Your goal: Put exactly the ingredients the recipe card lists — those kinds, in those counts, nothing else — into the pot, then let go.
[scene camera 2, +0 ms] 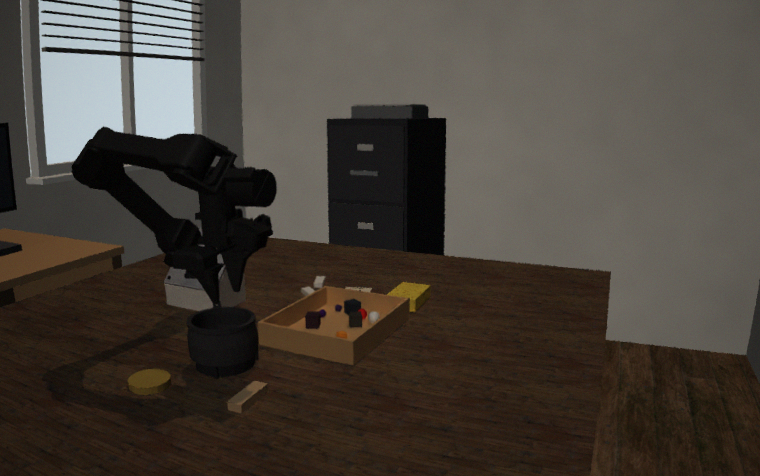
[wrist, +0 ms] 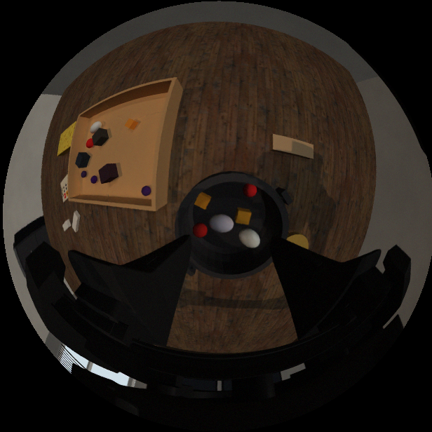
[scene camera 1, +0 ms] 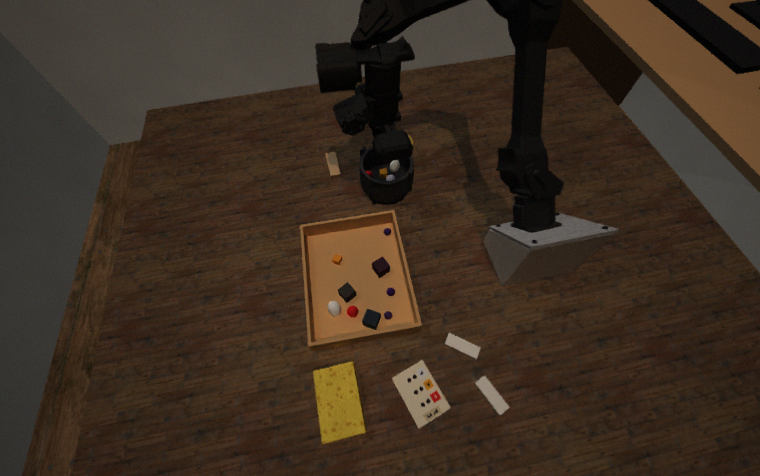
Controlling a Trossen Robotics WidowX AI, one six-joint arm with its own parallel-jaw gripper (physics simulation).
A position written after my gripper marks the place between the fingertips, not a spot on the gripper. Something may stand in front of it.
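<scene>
A dark pot (scene camera 2: 223,341) is visible to me; the wrist view shows the pot (wrist: 218,254) too, and so does scene camera 1, where I see the pot (scene camera 1: 380,191). I see a wooden block (scene camera 2: 243,400), and the wrist view also has the block (wrist: 279,143). There is a yellow disc (scene camera 2: 150,381), and there is a wooden tray (scene camera 1: 360,240). As for my gripper (scene camera 2: 226,297), the wrist view has the gripper (wrist: 231,241) as well, and scene camera 1 also shows me the gripper (scene camera 1: 381,152).
</scene>
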